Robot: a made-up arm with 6 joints. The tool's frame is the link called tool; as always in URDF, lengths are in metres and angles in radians.
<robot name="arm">
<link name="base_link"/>
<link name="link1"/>
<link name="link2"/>
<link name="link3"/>
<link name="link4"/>
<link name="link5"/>
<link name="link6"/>
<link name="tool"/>
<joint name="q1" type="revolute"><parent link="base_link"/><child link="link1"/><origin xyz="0 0 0.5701" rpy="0 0 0"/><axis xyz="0 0 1"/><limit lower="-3.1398" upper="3.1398" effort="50" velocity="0.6"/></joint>
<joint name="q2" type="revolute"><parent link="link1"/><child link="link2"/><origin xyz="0 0 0" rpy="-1.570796 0 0"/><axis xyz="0 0 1"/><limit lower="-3.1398" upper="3.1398" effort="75" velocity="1.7"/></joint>
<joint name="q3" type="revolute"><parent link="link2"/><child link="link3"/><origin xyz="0 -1.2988 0" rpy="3.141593 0 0"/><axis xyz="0 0 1"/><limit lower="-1.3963" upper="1.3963" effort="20" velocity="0.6"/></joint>
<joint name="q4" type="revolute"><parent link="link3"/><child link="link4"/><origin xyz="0 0 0" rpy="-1.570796 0 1.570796"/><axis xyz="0 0 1"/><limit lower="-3.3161" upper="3.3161" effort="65" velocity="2.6"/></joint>
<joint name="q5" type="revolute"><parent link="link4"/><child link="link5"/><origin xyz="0 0 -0.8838" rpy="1.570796 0 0"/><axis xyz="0 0 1"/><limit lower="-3.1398" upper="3.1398" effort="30" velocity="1.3"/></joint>
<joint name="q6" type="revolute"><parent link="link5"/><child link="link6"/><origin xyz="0 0 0.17" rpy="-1.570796 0 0"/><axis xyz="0 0 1"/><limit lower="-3.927" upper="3.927" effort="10" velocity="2.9"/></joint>
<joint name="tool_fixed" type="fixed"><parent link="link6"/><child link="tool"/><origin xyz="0 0 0" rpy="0 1.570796 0"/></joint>
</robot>
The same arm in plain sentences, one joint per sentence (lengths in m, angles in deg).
The arm has six revolute joints in a row. What follows holds with every joint at zero, and every direction is one of the base frame's.
The first joint lies 0.5701 m along +z from the base frame's origin and rotates about +z, from -179.9 to 179.9 deg.
The second joint lies at the same point as the first joint and rotates about +y, from -179.9 to 179.9 deg.
The third joint lies 1.2988 m along +z from the second joint and rotates about -y, from -80 to 80 deg.
The fourth joint lies at the same point as the third joint and rotates about -x, from -190 to 190 deg.
The fifth joint lies 0.8838 m along +x from the fourth joint and rotates about -y, from -179.9 to 179.9 deg.
The sixth joint lies 0.17 m along -y from the fifth joint and rotates about -x, from -225 to 225 deg.
The tool frame, which is the frame that the pose is given for, lies at the same point as the sixth joint; its axes are the base frame's turned by roll 0, pitch 0 and yaw 0 deg (as in URDF: about the fixed x, then y, then z).

